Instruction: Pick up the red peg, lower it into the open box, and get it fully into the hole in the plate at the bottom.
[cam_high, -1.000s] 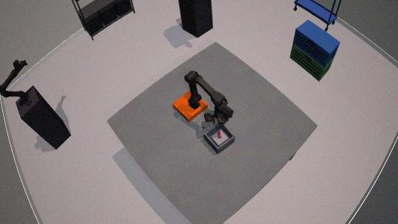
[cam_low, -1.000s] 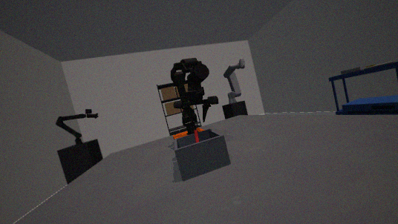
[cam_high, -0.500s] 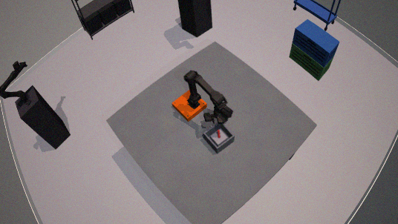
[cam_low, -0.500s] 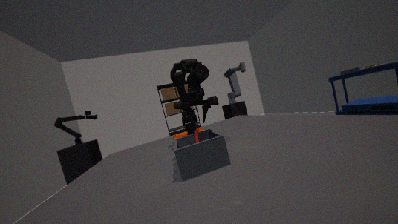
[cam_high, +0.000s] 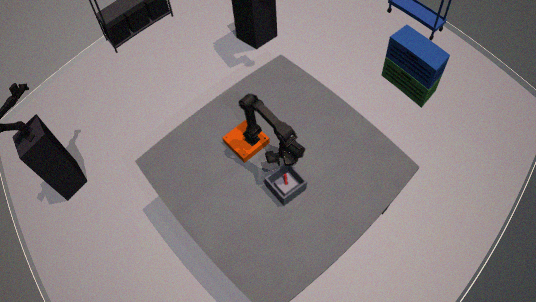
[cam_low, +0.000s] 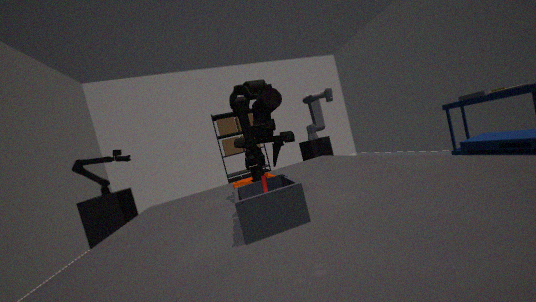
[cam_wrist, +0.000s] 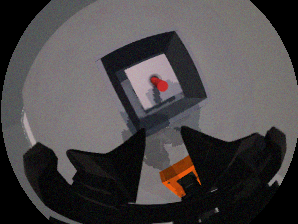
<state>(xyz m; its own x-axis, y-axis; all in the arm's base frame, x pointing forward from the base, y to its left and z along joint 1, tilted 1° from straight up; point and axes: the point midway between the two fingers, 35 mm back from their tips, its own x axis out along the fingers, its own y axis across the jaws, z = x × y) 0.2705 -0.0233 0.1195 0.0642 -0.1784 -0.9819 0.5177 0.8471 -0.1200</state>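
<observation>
Right now my gripper tip is 5 cm short of the red peg, 5 cm above it and 4 cm to the left of it. Also, from my gripper tip: pale plate 9 cm below, 6 cm ahead, 4 cm to the right; then grey box 11 cm below, 6 cm ahead, 4 cm to the right.
</observation>
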